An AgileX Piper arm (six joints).
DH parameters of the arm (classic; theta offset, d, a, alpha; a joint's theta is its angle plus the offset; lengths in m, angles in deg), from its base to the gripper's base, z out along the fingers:
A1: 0 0.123 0 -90
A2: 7.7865 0 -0.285 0
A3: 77.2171 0 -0.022 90
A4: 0 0.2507 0 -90
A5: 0 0 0 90
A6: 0 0.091 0 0
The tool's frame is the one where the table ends.
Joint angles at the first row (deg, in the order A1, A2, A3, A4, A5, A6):
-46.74, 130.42, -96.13, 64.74, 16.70, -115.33
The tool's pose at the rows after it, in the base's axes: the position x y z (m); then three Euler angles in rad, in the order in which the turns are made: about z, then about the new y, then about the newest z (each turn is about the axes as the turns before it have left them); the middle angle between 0 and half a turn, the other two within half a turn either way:
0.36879, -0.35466, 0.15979, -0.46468, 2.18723, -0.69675
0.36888, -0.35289, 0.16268, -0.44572, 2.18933, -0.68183
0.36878, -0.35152, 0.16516, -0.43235, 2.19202, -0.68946
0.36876, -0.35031, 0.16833, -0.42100, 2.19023, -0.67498
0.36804, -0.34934, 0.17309, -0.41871, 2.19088, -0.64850
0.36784, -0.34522, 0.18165, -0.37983, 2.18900, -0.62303
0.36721, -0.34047, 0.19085, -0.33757, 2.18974, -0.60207
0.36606, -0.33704, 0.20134, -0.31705, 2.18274, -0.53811
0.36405, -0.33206, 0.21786, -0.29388, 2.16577, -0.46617
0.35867, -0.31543, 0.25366, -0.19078, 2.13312, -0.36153
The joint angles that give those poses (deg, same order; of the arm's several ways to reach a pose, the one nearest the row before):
-46.74, 130.04, -96.13, 64.21, 18.16, -114.92
-46.74, 129.64, -96.13, 63.51, 19.22, -113.92
-46.74, 129.29, -96.13, 62.69, 20.02, -113.92
-46.74, 128.90, -96.13, 62.43, 20.69, -113.11
-46.74, 128.27, -96.13, 60.97, 21.10, -110.10
-46.74, 127.17, -96.13, 60.28, 23.34, -108.94
-46.74, 125.95, -96.13, 59.25, 25.86, -107.77
-46.74, 124.63, -96.13, 58.48, 27.34, -103.58
-46.74, 122.59, -96.13, 57.91, 29.17, -98.89
-46.74, 118.04, -96.13, 57.90, 35.75, -94.06

